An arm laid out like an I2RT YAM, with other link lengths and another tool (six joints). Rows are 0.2 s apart.
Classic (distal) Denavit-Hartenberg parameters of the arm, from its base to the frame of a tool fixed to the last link. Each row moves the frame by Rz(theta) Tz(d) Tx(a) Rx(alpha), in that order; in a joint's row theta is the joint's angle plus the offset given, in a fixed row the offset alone. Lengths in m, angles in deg.
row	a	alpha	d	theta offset
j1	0.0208	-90	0.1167	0
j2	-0.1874	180	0	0
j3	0.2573	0	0	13.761
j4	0.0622	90	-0.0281	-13.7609
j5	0	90	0.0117	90
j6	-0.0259	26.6	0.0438	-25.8
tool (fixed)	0	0	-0.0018	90
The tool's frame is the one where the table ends.
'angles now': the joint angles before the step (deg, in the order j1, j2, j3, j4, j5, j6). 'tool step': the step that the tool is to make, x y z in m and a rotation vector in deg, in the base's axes. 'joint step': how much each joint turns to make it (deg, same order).
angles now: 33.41 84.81 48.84 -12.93 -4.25 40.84
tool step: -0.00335 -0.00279 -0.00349 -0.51 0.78 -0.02
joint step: -0.10 -0.65 -1.20 -0.39 -0.05 -0.06
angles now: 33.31 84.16 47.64 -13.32 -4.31 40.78
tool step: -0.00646 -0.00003 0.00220 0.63 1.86 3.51
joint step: 0.22 -0.88 -0.14 -2.11 -3.29 -1.57
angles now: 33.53 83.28 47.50 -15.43 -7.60 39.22
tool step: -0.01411 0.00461 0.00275 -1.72 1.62 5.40
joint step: 2.06 -1.09 0.33 -4.16 -1.64 -2.99
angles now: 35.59 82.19 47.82 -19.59 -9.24 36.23
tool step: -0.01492 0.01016 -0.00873 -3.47 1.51 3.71
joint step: 3.59 1.68 0.38 -2.18 1.45 -1.15
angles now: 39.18 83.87 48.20 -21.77 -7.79 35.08
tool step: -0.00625 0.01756 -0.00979 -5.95 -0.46 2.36
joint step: 4.06 5.58 4.24 -2.32 4.98 -0.98
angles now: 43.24 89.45 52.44 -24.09 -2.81 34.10
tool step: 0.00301 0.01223 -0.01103 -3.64 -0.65 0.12
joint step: 1.74 5.62 3.81 -0.26 3.47 0.00
